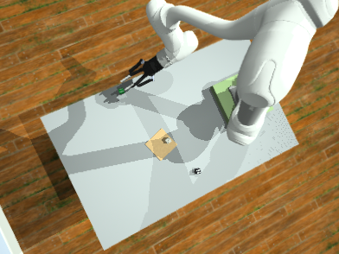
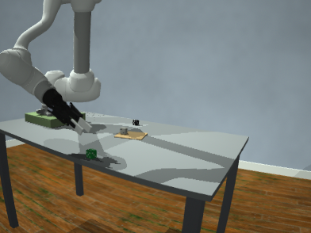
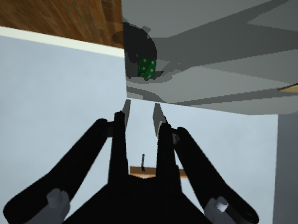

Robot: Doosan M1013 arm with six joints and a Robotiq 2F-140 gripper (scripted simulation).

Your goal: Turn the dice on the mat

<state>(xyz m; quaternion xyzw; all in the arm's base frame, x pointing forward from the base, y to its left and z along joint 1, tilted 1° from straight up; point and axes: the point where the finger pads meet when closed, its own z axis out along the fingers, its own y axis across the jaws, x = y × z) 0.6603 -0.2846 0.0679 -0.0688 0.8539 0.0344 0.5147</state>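
My gripper is now 100 mm above the green die, 50 mm short of it and 10 mm to the right of it. Also, from my hand: white die (380 mm to the left, 110 mm behind, 90 mm below); then black die (620 mm to the left, 220 mm behind, 100 mm below); then tan mat (390 mm to the left, 110 mm below, 70 mm behind).
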